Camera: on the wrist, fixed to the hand. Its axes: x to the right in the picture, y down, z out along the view.
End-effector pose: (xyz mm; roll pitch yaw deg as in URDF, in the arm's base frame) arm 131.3 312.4 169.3 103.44 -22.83 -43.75
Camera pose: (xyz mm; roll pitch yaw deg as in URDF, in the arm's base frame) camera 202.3 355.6 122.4 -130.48 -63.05 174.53
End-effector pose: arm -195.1 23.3 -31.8 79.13 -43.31 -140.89
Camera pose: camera -205.8 -52.3 -89.0 -87.09 -47.12 27.31
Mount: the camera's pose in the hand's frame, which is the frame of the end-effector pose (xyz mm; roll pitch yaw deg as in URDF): 1.5 -68.8 -66.1 -5.60 -2.87 88.97
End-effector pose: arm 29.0 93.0 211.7 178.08 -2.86 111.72
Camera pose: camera -36.3 65.2 275.5 177.23 0.90 22.79
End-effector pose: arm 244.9 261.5 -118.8 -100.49 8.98 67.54
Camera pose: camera 298.7 254.3 -40.3 127.75 79.01 -68.39
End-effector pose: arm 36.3 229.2 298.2 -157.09 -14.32 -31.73
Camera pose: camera 38.9 271.9 383.5 -169.37 24.64 -113.83
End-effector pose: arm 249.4 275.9 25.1 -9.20 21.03 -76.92
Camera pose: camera 168.9 275.7 -26.1 15.39 6.28 14.39
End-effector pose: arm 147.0 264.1 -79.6 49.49 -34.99 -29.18
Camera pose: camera 198.5 241.7 -156.8 -53.96 -41.22 96.55
